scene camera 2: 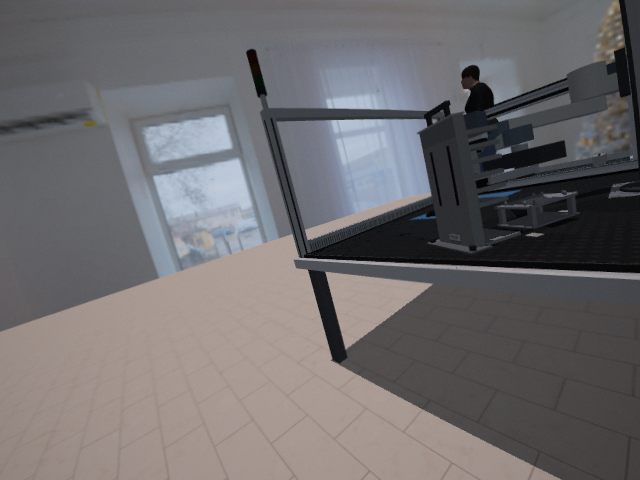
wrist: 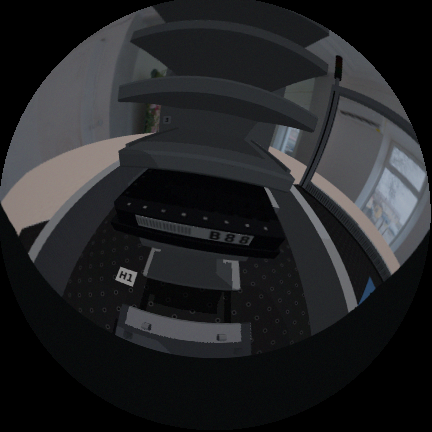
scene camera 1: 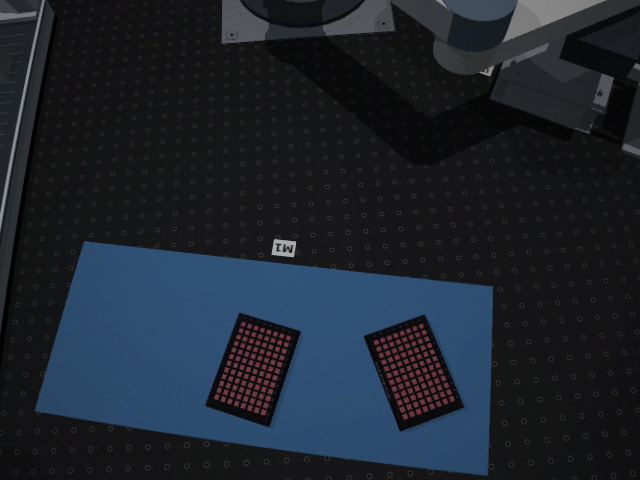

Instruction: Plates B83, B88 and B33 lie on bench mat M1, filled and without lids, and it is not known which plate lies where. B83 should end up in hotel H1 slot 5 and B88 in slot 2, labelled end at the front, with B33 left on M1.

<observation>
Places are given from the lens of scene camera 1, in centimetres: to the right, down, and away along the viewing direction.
plate B83 [scene camera 1: 418, 385]: 12, 18, 71
blue mat M1 [scene camera 1: 143, 332]: -24, 12, 76
</observation>
